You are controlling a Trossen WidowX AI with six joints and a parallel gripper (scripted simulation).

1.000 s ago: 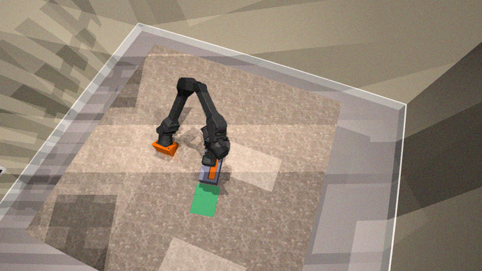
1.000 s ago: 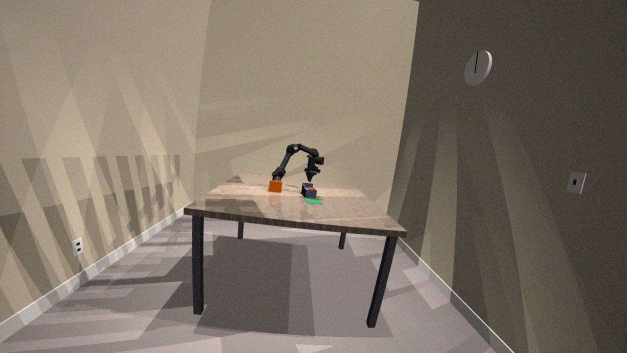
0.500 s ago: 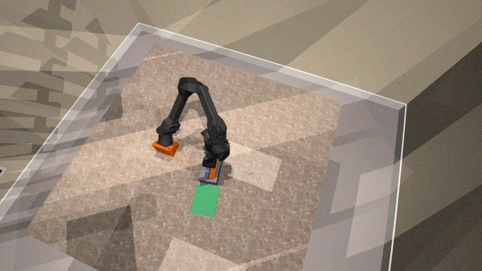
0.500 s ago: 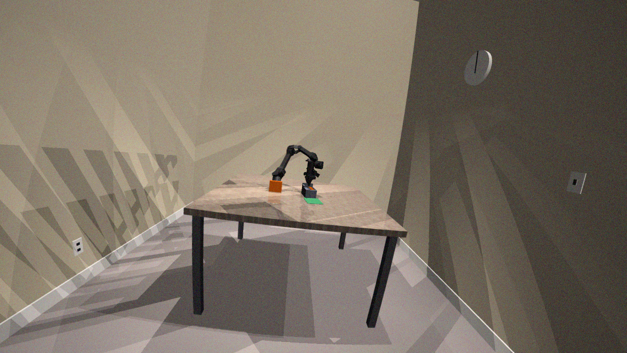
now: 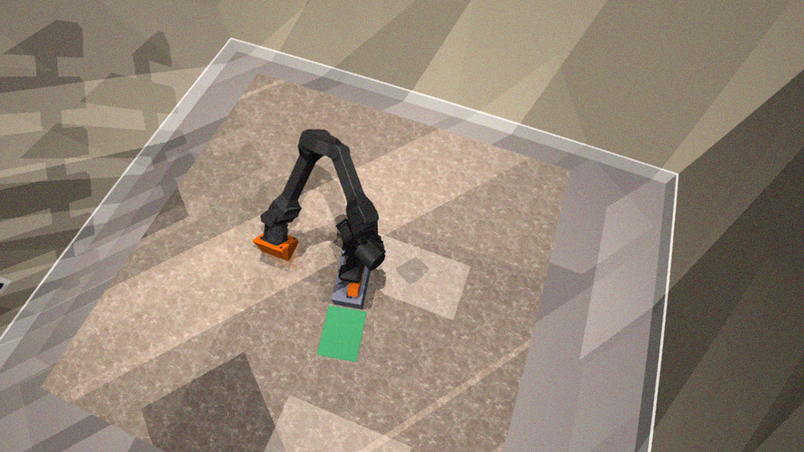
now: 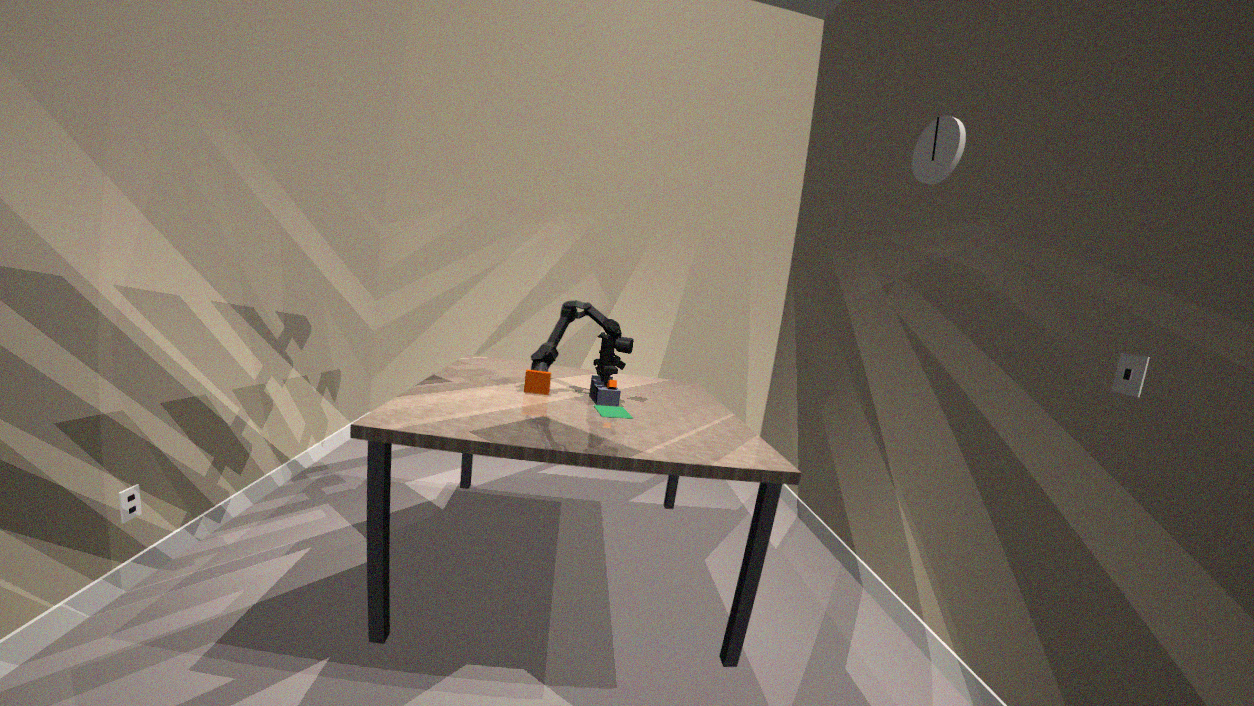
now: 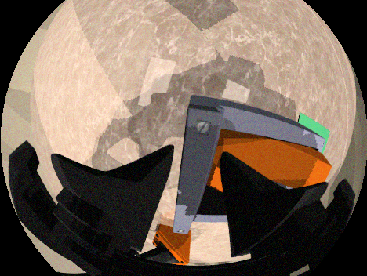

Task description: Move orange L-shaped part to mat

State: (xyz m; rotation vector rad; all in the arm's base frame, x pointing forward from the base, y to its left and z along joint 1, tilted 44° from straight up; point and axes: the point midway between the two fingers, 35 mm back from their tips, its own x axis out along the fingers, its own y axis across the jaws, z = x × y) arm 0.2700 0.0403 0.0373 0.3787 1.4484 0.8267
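Now: gripper tip 50 mm to the left of the orange L-shaped part and 10 mm short of it. Also, from my gripper tip: green mat: 210 mm to the right, 60 mm below, 50 mm ahead.
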